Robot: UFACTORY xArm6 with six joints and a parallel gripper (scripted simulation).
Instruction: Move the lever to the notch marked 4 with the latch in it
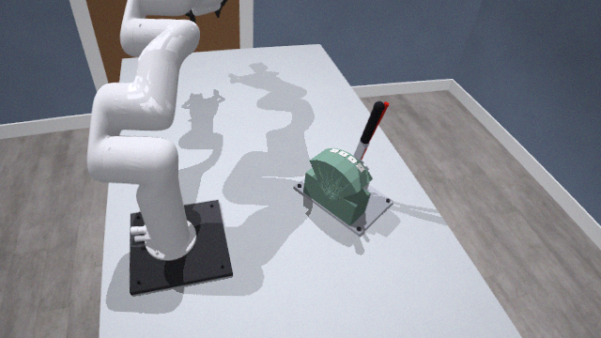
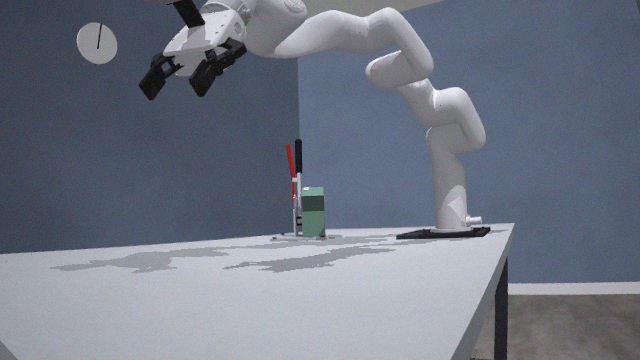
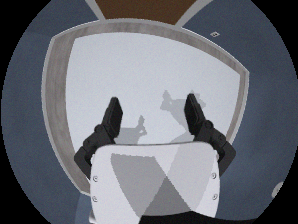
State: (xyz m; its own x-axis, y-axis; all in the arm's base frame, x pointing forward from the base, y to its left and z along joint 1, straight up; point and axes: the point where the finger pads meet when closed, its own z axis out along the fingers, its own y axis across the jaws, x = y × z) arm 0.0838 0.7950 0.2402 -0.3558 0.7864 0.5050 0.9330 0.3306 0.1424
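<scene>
Right now the red bar is 420 mm ahead of my hand, 680 mm to the right of it and 60 mm below it.
</scene>
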